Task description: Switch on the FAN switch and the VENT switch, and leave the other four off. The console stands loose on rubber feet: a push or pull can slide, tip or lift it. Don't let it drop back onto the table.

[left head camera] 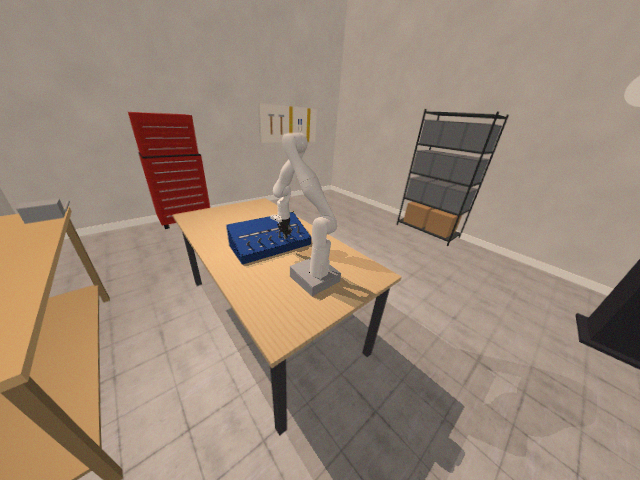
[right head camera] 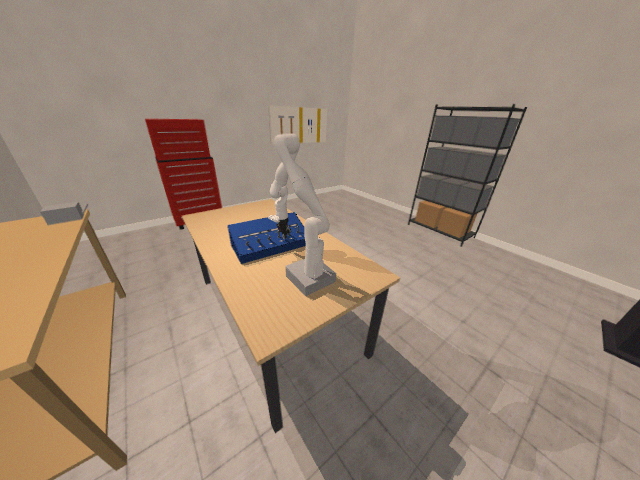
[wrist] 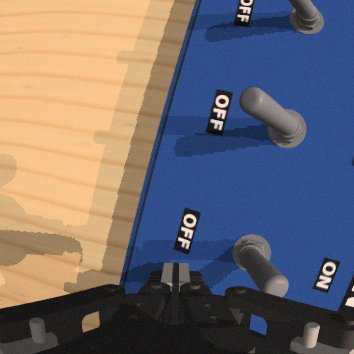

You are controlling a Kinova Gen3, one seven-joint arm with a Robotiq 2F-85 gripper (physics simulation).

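Where they show: gripper, fingertip midpoint: (left head camera: 285, 238) (right head camera: 284, 238) (wrist: 175, 278); arm's base at its link origin: (left head camera: 317, 272) (right head camera: 312, 272).
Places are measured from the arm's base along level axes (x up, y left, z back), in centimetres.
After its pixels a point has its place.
Observation:
The blue console (left head camera: 252, 226) @[x 7.2, y 3.6, z -58.0 cm] (right head camera: 251, 226) @[x 7.4, y 4.3, z -58.6 cm] (wrist: 200, 170) @[x 0.7, y -2.7, z -39.5 cm] rests on the table, with a row of grey toggle switches. My gripper (left head camera: 286, 236) @[x 2.0, y -8.9, z -38.5 cm] (right head camera: 284, 237) @[x 2.0, y -8.9, z -38.5 cm] (wrist: 175, 278) @[x 2.0, y -8.9, z -38.5 cm] is shut and empty, low over the console. In the wrist view its fingertips are beside the lowest switch (wrist: 262, 270) @[x 6.1, y -6.5, z -42.1 cm], on its OFF side; contact cannot be told. That lever leans away from its OFF label (wrist: 187, 230) @[x 0.8, y -6.2, z -39.0 cm], towards the ON label (wrist: 326, 274) @[x 3.9, y -7.8, z -46.8 cm]. The middle switch (wrist: 272, 112) @[x 5.5, y 0.3, z -42.0 cm] and the top switch (wrist: 307, 17) @[x 3.3, y 6.7, z -44.9 cm] lean towards OFF. Switch names cannot be read; the FAN and VENT switches cannot be identified.
The wooden table (left head camera: 248, 310) @[x -6.5, y 38.8, z -7.0 cm] (right head camera: 242, 310) @[x -6.5, y 39.0, z -5.8 cm] (wrist: 60, 100) @[x -6.5, y 2.3, z -27.5 cm] extends past the console's edge. My arm's grey base (left head camera: 305, 281) @[x -0.4, y 10.0, z 0.7 cm] (right head camera: 299, 281) @[x -0.8, y 9.7, z 0.6 cm] stands near the console. A second bench (left head camera: 31, 258) (right head camera: 41, 263), a red cabinet (left head camera: 175, 178) (right head camera: 188, 178) and a shelf rack (left head camera: 424, 110) (right head camera: 436, 106) stand apart.

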